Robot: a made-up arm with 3 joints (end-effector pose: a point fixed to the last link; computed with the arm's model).
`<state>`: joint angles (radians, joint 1 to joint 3).
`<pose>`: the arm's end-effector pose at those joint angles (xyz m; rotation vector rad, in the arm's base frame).
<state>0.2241 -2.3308 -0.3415</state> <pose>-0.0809 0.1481 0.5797 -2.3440 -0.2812 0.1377</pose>
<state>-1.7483 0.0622 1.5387</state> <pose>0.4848 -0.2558 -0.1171 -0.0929 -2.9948 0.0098</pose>
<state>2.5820 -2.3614 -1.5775</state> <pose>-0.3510 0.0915 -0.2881 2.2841 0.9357 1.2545</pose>
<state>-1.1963 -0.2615 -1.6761</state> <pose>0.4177 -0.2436 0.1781 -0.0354 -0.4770 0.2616</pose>
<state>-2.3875 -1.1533 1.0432</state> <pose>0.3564 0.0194 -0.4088 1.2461 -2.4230 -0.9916</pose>
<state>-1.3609 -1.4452 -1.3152</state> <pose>0.5764 -0.0713 0.1714 -0.3334 0.0375 1.4063</pose>
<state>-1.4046 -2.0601 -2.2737</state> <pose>0.5760 0.0409 0.0630 0.5578 -0.5318 2.0285</pose>
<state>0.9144 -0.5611 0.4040</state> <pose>-0.4413 -0.1452 0.5148 -0.4483 -0.4968 -0.3473</pose>
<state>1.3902 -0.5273 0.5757</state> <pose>-0.5793 -0.1474 0.2802 -0.3005 -0.7951 -0.4509</pose>
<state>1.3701 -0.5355 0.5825</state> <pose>-0.5768 -0.1453 0.2925 -0.3077 -0.7683 -0.4551</pose>
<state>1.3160 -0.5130 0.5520</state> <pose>-0.5632 -0.1512 0.3204 -0.3125 -0.7468 -0.4225</pose>
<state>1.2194 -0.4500 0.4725</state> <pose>-0.5317 -0.1670 0.3648 -0.3053 -0.7340 -0.3447</pose>
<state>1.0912 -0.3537 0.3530</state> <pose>-0.4808 -0.1894 0.4150 -0.2715 -0.7303 -0.2391</pose>
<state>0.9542 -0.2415 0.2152</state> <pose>-0.4171 -0.2122 0.4562 -0.2060 -0.7353 -0.1364</pose>
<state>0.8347 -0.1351 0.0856</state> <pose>-0.3556 -0.2300 0.4800 -0.1239 -0.7479 -0.0614</pose>
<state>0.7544 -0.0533 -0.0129</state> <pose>-0.3111 -0.2409 0.4878 -0.0509 -0.7671 -0.0198</pose>
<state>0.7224 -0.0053 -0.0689</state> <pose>-0.2906 -0.2460 0.4858 -0.0052 -0.7913 -0.0017</pose>
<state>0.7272 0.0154 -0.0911</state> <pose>-0.2887 -0.2479 0.4795 0.0150 -0.8183 0.0050</pose>
